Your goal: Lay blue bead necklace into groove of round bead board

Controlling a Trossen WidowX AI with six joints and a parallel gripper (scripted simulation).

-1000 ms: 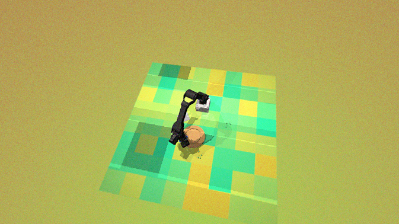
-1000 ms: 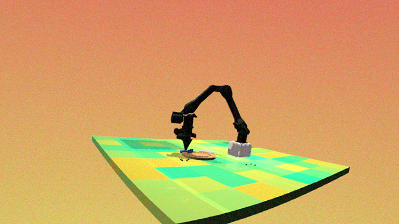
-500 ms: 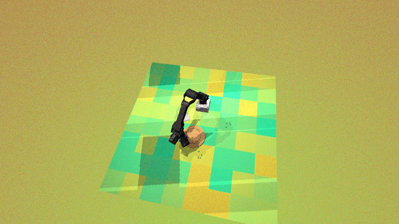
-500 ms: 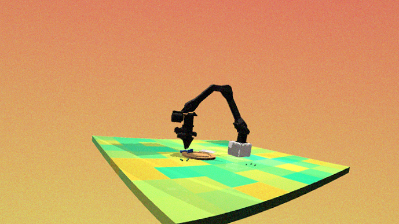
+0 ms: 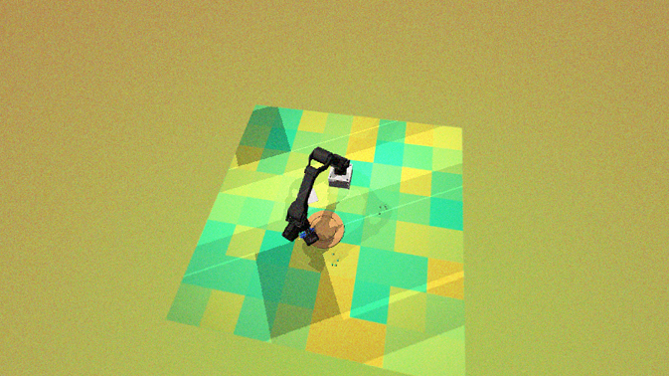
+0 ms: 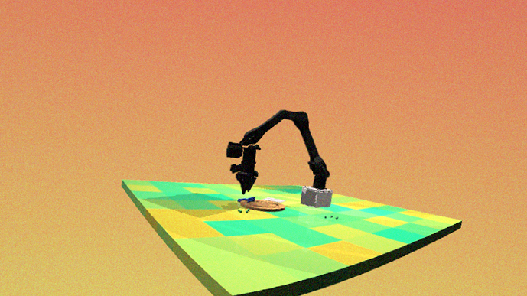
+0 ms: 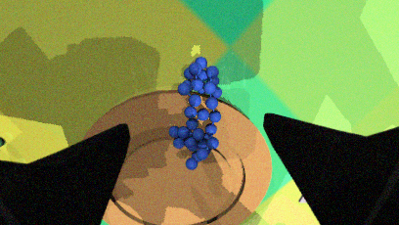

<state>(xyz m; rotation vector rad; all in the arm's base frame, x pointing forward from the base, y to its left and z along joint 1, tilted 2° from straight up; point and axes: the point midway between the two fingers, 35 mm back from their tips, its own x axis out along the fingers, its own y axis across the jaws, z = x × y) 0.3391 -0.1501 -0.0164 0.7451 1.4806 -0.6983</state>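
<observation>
Right now my gripper tip is 3 cm past the round bead board, 8 cm to the right of it and 4 cm above it. Also, from my gripper tip: flat grey piece 21 cm behind, 2 cm to the right, 4 cm below.
</observation>
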